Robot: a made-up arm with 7 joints.
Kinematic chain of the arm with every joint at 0, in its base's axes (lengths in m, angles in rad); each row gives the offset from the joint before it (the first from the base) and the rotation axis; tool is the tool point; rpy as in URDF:
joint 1: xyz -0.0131 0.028 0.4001 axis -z
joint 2: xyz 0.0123 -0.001 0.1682 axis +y
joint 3: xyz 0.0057 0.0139 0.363 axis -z
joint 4: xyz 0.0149 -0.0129 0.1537 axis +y
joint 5: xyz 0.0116 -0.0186 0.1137 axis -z
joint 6: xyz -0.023 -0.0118 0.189 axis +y
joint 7: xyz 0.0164 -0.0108 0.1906 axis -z
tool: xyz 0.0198 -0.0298 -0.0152 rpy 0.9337 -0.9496 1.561
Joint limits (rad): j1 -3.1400..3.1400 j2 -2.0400..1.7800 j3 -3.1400..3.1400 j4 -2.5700..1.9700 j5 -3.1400..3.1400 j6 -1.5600..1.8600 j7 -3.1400..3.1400
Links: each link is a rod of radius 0.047 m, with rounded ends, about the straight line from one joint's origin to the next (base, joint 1, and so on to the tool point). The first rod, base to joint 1, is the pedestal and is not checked.
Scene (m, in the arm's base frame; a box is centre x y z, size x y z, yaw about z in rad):
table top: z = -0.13
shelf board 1: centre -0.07 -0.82 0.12 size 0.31 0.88 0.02 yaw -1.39
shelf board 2: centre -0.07 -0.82 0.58 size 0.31 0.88 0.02 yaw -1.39
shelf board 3: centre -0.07 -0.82 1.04 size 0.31 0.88 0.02 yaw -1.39
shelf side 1: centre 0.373 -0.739 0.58 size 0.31 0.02 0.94 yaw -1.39
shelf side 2: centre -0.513 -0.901 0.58 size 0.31 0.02 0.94 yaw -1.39
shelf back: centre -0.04 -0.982 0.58 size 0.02 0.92 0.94 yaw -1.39
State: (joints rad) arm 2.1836 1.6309 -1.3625 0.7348 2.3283 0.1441 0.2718
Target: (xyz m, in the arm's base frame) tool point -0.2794 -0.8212 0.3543
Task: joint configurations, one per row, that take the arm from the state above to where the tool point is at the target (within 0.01 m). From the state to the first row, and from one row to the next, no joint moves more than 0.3 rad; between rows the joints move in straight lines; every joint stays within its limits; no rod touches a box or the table.
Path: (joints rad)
1: 2.3226 1.6927 -1.3167 1.0097 2.3361 0.1445 0.2732

